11 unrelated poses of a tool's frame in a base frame.
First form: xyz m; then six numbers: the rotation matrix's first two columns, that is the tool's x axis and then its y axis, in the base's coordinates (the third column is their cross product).
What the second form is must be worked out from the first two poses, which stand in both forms.
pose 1, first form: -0.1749 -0.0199 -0.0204 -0.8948 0.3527 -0.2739 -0.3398 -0.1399 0.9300
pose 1, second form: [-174.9 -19.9 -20.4], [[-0.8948 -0.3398 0.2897], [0.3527 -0.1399 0.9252], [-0.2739 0.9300 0.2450]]
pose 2, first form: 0.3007 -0.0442 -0.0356 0.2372 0.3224 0.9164 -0.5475 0.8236 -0.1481
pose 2, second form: [300.7 -44.2 -35.6], [[0.2372 -0.5475 -0.8025], [0.3224 0.8236 -0.4666], [0.9164 -0.1481 0.3719]]
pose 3, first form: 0.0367 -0.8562 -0.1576 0.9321 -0.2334 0.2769 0.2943 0.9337 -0.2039
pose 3, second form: [36.7 -856.2 -157.6], [[0.9321 0.2943 -0.2110], [-0.2334 0.9337 0.2715], [0.2769 -0.2039 0.9390]]
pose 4, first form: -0.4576 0.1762 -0.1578 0.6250 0.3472 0.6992 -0.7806 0.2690 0.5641
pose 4, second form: [-457.6 176.2 -157.8], [[0.6250 -0.7806 0.0078], [0.3472 0.2690 -0.8984], [0.6992 0.5641 0.4391]]
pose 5, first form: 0.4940 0.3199 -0.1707 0.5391 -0.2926 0.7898 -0.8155 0.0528 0.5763
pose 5, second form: [494.0 319.9 -170.7], [[0.5391 -0.8155 -0.2103], [-0.2926 0.0528 -0.9548], [0.7898 0.5763 -0.2102]]
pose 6, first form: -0.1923 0.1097 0.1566 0.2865 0.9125 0.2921 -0.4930 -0.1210 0.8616
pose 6, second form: [-192.3 109.7 156.6], [[0.2865 -0.4930 0.8216], [0.9125 -0.1210 -0.3909], [0.2921 0.8616 0.4152]]
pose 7, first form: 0.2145 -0.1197 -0.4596 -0.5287 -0.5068 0.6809 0.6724 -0.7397 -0.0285
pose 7, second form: [214.5 -119.7 -459.6], [[-0.5287 0.6724 0.5181], [-0.5068 -0.7397 0.4428], [0.6809 -0.0285 0.7319]]
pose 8, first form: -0.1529 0.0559 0.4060 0.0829 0.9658 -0.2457 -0.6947 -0.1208 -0.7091
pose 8, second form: [-152.9 55.9 406.0], [[0.0829 -0.6947 -0.7145], [0.9658 -0.1208 0.2295], [-0.2457 -0.7091 0.6609]]
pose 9, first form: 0.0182 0.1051 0.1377 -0.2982 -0.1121 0.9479 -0.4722 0.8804 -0.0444
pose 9, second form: [18.2 105.1 137.7], [[-0.2982 -0.4722 -0.8296], [-0.1121 0.8804 -0.4608], [0.9479 -0.0444 -0.3155]]
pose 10, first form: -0.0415 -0.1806 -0.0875 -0.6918 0.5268 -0.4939 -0.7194 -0.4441 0.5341
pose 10, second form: [-41.5 -180.6 -87.5], [[-0.6918 -0.7194 0.0620], [0.5268 -0.4441 0.7248], [-0.4939 0.5341 0.6862]]
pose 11, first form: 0.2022 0.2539 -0.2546 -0.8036 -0.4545 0.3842 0.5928 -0.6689 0.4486
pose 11, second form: [202.2 253.9 -254.6], [[-0.8036 0.5928 0.0531], [-0.4545 -0.6689 0.5882], [0.3842 0.4486 0.8070]]
